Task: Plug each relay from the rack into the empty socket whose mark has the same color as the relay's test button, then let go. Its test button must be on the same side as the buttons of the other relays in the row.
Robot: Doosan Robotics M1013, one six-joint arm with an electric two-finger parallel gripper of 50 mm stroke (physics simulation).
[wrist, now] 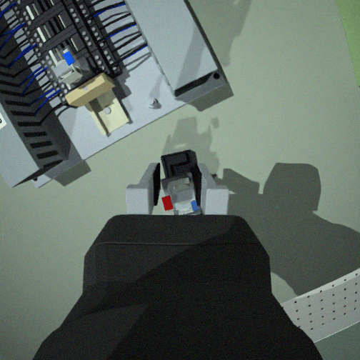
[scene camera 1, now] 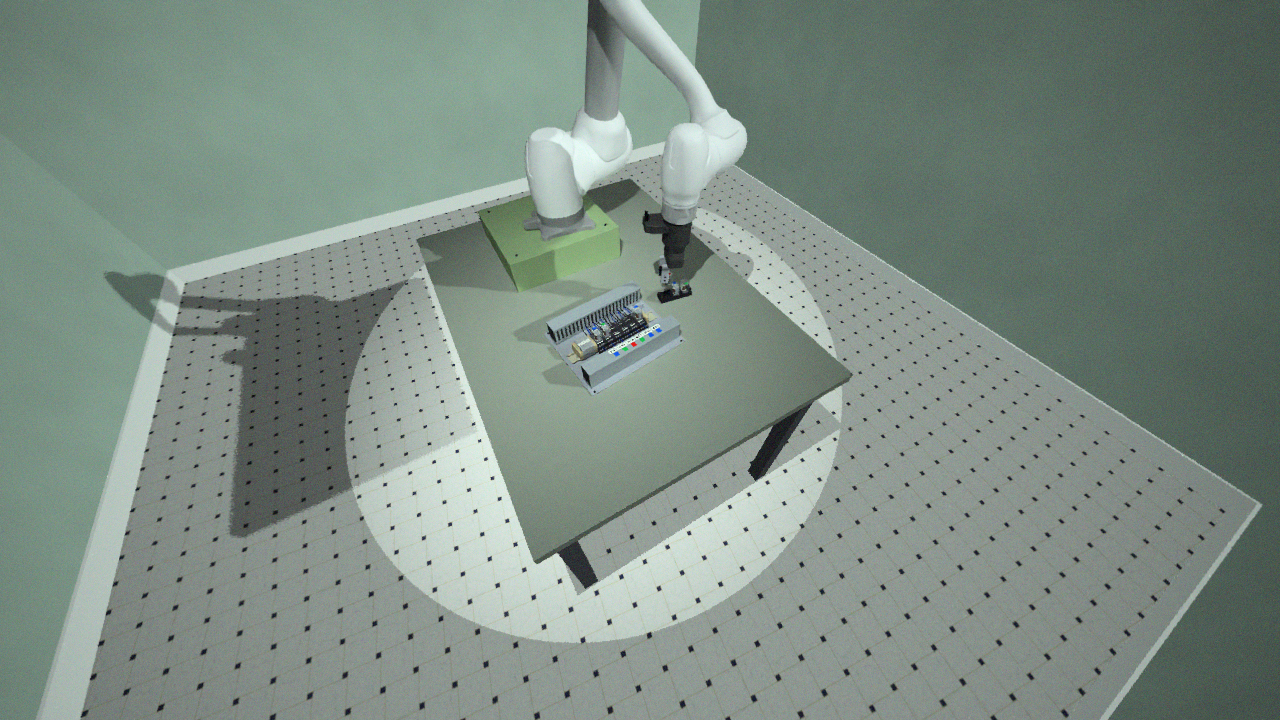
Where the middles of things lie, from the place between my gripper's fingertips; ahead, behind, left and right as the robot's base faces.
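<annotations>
The beige end stop [wrist: 100,83] is 7 cm ahead of my hand, 10 cm to the right of it and 6 cm below it. As for the black rack [wrist: 180,162], my gripper is now 4 cm to the right of it and 8 cm above it.
</annotations>
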